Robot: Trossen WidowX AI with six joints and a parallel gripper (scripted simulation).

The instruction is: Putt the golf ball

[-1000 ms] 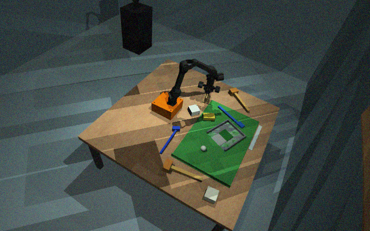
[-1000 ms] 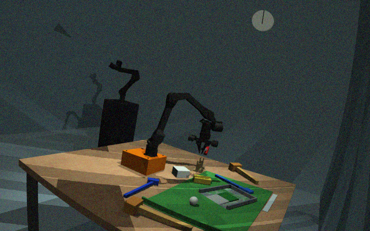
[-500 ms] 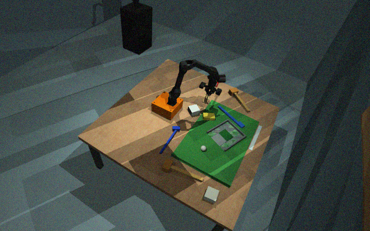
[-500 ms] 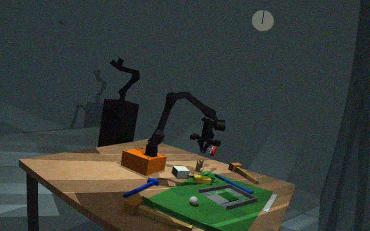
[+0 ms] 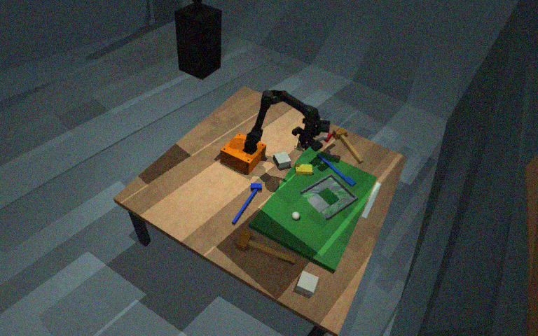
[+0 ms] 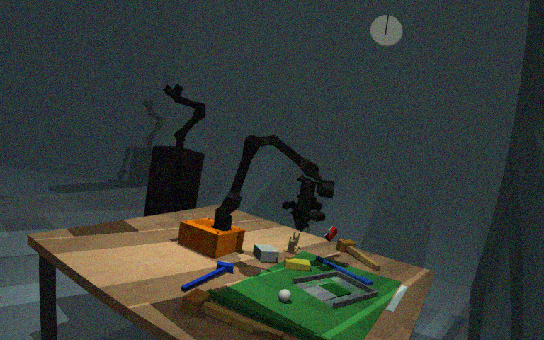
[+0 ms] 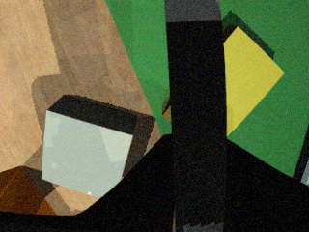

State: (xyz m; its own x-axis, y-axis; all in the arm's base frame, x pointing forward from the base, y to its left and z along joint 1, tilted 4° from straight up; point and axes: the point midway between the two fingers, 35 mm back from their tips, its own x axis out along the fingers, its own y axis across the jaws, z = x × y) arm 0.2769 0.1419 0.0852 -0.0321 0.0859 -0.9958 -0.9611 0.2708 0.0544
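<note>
Right now my gripper tip is 12 cm past the blue putter, 41 cm to the left of it and 13 cm above it. The rest, counted from my gripper tip: yellow block: 3 cm ahead, 3 cm to the right, 13 cm below; then green mat: 21 cm ahead, 17 cm to the right, 15 cm below; then red putter: 3 cm ahead, 11 cm to the left.
</note>
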